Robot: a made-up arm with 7 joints.
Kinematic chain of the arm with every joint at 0, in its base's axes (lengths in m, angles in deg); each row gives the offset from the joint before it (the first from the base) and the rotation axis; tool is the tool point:
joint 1: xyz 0 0 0.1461 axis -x
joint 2: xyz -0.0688 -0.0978 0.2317 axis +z
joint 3: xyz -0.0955 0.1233 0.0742 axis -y
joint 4: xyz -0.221 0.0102 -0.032 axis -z
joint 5: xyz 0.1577 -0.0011 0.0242 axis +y
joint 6: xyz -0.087 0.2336 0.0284 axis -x
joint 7: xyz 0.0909 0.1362 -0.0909 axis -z
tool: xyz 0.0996 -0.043 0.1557
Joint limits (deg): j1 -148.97..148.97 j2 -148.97..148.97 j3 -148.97..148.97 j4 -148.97..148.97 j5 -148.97..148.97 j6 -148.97..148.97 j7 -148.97..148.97
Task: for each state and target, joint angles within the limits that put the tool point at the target. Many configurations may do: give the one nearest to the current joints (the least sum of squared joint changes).
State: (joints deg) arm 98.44 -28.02 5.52 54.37 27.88 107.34 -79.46
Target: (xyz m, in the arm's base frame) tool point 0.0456 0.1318 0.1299
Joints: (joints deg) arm 98.02 -26.39 22.06 59.06 22.53 99.90 -72.05
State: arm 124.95 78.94 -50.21 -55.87 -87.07 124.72 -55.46
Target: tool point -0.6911 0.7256 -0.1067
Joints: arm 132.61 68.39 -46.48 -85.97 -79.63 84.23 -69.25
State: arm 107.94 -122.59 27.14 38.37 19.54 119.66 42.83
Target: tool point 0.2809 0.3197 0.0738
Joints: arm 131.00 -106.86 30.81 16.86 17.85 110.60 52.06
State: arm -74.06 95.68 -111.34 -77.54 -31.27 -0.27 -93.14
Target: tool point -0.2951 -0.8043 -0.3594
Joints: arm -121.34 101.52 -98.00 -91.14 -41.80 -15.62 -96.62
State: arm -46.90 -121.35 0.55 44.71 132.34 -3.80 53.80
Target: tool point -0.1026 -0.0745 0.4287
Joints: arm -1.39 -125.80 12.89 75.60 114.46 -8.64 72.53
